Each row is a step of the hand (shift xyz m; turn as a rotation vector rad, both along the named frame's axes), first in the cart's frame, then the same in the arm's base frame.
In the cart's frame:
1: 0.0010 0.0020 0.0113 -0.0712 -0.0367 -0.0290
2: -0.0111 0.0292 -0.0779 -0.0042 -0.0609 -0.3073
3: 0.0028 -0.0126 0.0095 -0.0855 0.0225 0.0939
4: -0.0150 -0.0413 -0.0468 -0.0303 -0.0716 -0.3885
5: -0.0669 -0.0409 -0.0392 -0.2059 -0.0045 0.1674
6: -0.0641 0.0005 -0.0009 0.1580 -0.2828 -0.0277
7: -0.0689 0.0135 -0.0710 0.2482 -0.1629 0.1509
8: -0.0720 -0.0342 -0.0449 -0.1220 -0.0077 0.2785
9: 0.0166 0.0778 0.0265 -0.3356 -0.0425 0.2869
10: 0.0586 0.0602 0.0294 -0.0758 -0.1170 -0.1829
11: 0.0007 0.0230 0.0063 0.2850 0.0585 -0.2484
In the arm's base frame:
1: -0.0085 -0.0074 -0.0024 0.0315 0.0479 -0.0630
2: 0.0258 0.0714 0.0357 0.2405 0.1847 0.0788
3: 0.0039 -0.0133 -0.0080 -0.0938 -0.0018 -0.0885
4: 0.0576 0.0236 -0.0158 0.2950 0.2510 0.0833
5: 0.0420 0.0504 -0.0582 -0.1447 0.0109 -0.2222
6: -0.0127 0.0400 -0.0485 0.2596 -0.1949 -0.0172
7: 0.0214 0.0956 -0.0193 0.0747 -0.3209 0.0486
8: 0.0396 0.0601 -0.0564 -0.1964 -0.1166 -0.2008
9: -0.0714 0.0042 0.0437 -0.2187 -0.0063 -0.3858
10: -0.0518 -0.0307 0.0656 0.1885 0.1213 -0.0516
11: -0.0210 0.0048 0.0103 0.1721 0.0178 0.3412

